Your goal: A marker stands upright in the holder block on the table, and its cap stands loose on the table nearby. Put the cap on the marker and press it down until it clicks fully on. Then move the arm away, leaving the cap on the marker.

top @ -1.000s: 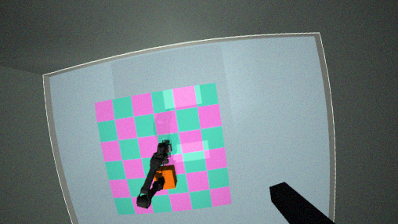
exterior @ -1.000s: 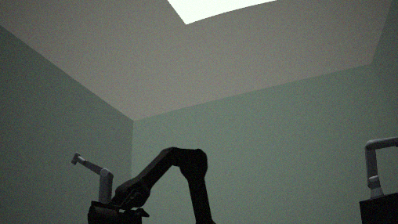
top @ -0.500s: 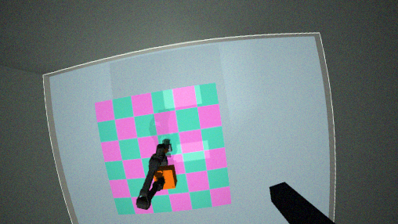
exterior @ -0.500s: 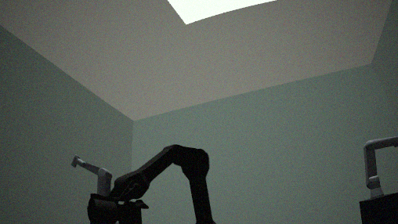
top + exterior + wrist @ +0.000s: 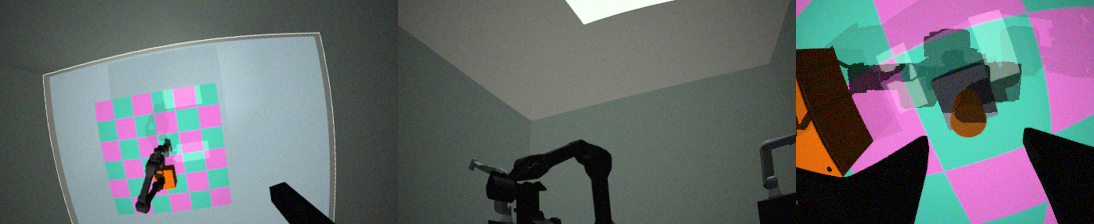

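The orange cap lies 6 cm below my gripper tip. From my gripper tip the other things lie so: grey holder block: 12 cm below.
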